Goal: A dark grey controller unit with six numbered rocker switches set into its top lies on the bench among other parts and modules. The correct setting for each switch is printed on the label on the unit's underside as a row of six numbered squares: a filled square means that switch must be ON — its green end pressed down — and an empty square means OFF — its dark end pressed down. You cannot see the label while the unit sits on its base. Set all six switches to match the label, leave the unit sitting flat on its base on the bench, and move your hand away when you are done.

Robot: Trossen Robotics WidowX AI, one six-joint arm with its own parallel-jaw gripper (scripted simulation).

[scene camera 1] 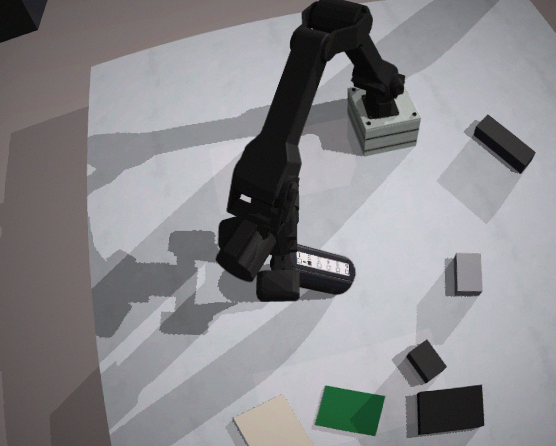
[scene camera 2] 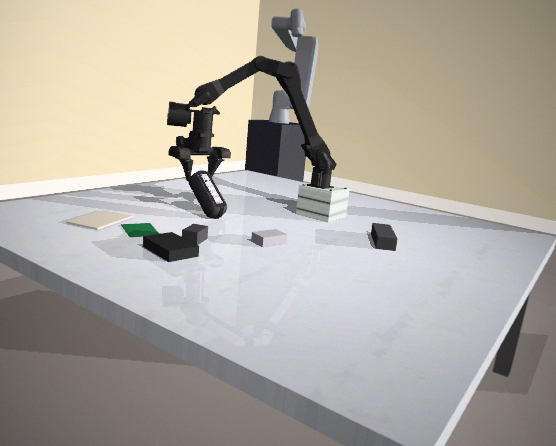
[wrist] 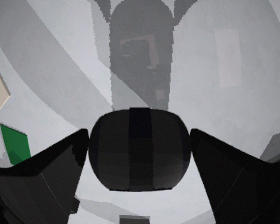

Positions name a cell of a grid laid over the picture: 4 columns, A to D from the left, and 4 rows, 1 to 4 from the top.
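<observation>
The gripper (scene camera 1: C3) appears in scene camera 2 (scene camera 2: B2) and in the wrist view (wrist: C3) too. The scene also has a dark flat box (scene camera 2: B3), and the wrist view does not show the dark flat box, hidden by the gripper. A small dark cube (scene camera 1: D4) and a light grey block (scene camera 1: D3) are visible, as is a cream plate (scene camera 2: A2).
</observation>
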